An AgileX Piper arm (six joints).
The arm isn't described. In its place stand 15 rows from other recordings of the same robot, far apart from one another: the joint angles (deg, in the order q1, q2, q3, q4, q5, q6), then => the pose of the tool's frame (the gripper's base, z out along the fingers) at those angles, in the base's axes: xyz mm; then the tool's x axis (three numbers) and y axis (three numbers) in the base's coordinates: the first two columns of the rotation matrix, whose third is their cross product.
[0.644 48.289 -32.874 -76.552 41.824 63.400] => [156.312 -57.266 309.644 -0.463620 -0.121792 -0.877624 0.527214 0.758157 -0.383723]
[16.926 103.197 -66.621 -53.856 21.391 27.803] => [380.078 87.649 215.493 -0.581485 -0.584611 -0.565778 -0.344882 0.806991 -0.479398]
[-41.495 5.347 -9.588 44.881 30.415 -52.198] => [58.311 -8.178 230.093 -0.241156 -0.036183 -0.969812 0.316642 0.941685 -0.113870]
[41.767 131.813 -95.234 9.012 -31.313 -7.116] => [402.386 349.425 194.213 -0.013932 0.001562 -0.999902 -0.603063 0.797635 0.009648]
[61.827 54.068 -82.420 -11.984 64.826 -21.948] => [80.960 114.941 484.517 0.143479 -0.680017 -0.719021 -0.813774 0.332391 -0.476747]
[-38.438 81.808 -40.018 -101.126 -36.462 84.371] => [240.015 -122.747 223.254 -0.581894 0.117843 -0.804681 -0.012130 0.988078 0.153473]
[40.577 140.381 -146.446 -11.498 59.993 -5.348] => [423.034 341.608 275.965 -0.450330 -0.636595 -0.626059 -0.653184 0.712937 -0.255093]
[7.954 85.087 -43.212 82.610 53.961 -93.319] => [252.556 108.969 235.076 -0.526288 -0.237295 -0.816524 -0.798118 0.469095 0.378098]
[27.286 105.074 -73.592 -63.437 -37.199 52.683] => [351.434 236.651 283.185 -0.041017 -0.106977 -0.993415 -0.869140 0.494263 -0.017339]
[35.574 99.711 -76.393 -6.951 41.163 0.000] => [310.850 213.421 258.910 -0.646290 -0.574270 -0.502517 -0.608421 0.785255 -0.114886]
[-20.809 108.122 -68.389 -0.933 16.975 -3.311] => [373.301 -142.334 183.147 -0.757948 0.209643 -0.617709 0.303264 0.951639 -0.049139]
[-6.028 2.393 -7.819 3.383 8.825 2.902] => [52.846 -4.752 242.918 0.038263 0.105341 -0.993700 0.092397 0.989795 0.108485]
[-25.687 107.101 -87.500 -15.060 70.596 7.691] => [329.626 -183.293 251.781 -0.876333 0.469984 -0.105622 0.481135 0.843310 -0.239454]
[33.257 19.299 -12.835 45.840 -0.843 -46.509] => [74.486 47.700 266.936 -0.006517 -0.018301 -0.999811 -0.539653 0.841803 -0.011891]
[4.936 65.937 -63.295 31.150 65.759 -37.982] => [205.525 60.832 359.455 -0.660158 -0.417631 -0.624321 -0.635722 0.753355 0.168266]
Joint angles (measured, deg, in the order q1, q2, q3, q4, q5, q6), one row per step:
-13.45 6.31 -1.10 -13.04 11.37 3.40
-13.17 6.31 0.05 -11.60 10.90 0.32
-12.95 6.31 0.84 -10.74 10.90 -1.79
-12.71 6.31 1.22 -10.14 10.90 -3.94
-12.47 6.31 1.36 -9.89 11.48 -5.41
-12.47 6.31 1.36 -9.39 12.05 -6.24
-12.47 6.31 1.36 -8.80 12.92 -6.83
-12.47 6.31 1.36 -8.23 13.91 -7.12
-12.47 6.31 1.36 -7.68 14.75 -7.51
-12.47 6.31 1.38 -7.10 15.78 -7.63
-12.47 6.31 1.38 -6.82 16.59 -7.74
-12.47 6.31 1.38 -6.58 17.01 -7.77
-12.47 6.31 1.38 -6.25 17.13 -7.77
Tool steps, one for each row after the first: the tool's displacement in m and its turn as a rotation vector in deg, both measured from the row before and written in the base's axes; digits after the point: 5 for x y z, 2 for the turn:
0.00038 0.00083 -0.00621 -1.34 1.16 0.98
0.00005 0.00050 -0.00474 -0.97 1.12 0.65
0.00005 0.00044 -0.00229 -1.36 0.77 0.70
-0.00019 0.00023 -0.00172 -0.99 1.00 0.47
-0.00022 0.00006 -0.00089 -0.17 0.64 0.09
-0.00036 0.00007 -0.00135 0.20 0.86 -0.01
-0.00043 0.00008 -0.00152 0.49 0.90 -0.09
-0.00037 0.00012 -0.00129 0.35 0.79 -0.03
-0.00049 0.00015 -0.00169 0.67 0.92 -0.12
-0.00041 0.00006 -0.00122 0.34 0.75 -0.08
-0.00021 0.00008 -0.00064 0.29 0.36 -0.05
-0.00004 0.00014 -0.00020 0.35 0.05 -0.03

